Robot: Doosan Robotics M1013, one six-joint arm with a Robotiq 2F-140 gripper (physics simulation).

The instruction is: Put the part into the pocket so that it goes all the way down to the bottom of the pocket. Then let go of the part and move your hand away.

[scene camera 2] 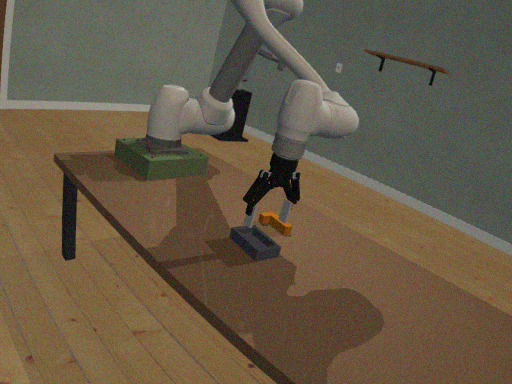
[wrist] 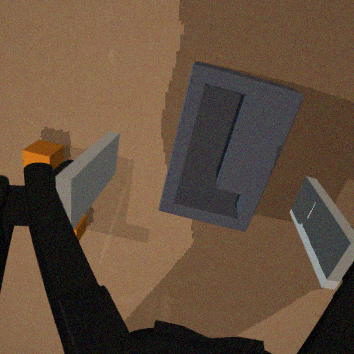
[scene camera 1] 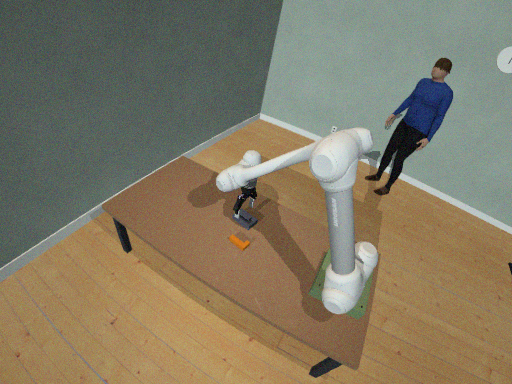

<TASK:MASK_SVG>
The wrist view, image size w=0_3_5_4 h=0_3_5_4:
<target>my gripper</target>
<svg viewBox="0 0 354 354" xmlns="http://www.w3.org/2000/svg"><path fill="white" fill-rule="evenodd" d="M305 176L289 213L321 287L335 289L341 279L342 282L296 354L354 354L354 229L317 179ZM0 175L0 289L13 226L28 226L41 278L64 354L272 354L264 350L263 340L240 336L210 338L183 325L156 319L154 326L151 328L128 331L108 290L104 285L97 283L73 230L115 173L119 141L118 132L107 131L74 160L62 161L54 169L45 162L26 164L23 167L24 185L11 185L6 176Z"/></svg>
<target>orange L-shaped part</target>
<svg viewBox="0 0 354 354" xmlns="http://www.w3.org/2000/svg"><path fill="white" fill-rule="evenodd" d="M86 214L82 216L73 228L78 241L86 230ZM22 149L23 167L33 162L45 162L54 169L63 161L63 145L38 139Z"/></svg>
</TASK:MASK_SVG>
